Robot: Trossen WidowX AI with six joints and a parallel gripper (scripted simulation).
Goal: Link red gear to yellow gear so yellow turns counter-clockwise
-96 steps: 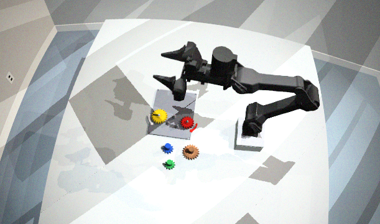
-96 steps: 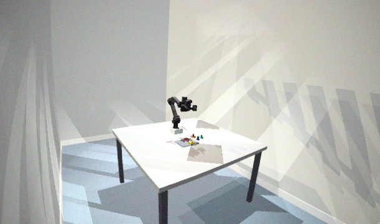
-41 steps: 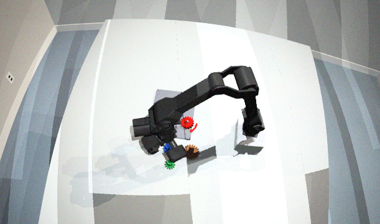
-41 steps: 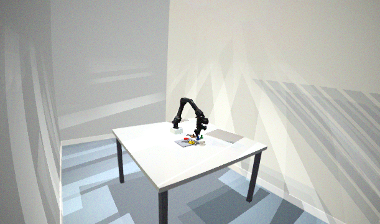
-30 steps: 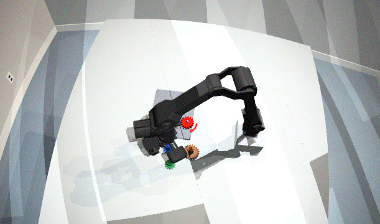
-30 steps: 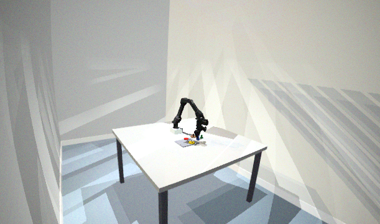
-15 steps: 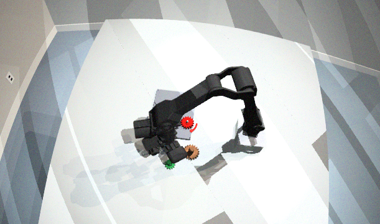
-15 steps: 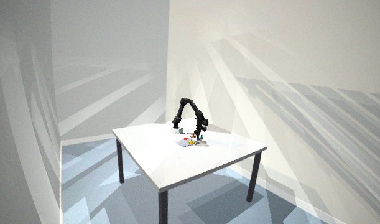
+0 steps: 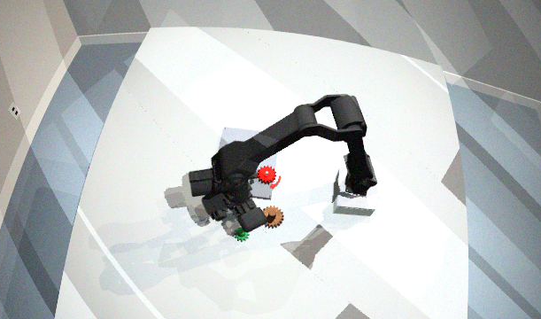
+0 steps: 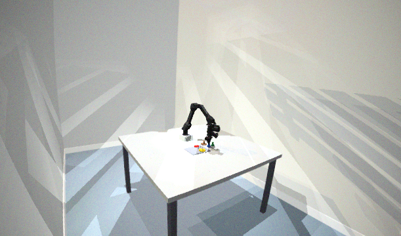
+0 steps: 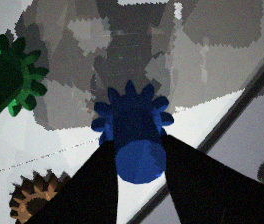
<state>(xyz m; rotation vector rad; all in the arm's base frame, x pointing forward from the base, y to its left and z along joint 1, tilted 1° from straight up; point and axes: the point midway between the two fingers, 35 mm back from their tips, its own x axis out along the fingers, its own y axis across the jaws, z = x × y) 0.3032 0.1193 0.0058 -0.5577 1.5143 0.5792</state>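
Right now the red gear is 50 mm behind my gripper tip, 120 mm to the right of it and 20 mm below it. From my gripper tip the other things lie so: blue gear (10 mm below); green gear (20 mm behind, 60 mm to the left, 20 mm below); brown gear (90 mm behind, 20 mm below).
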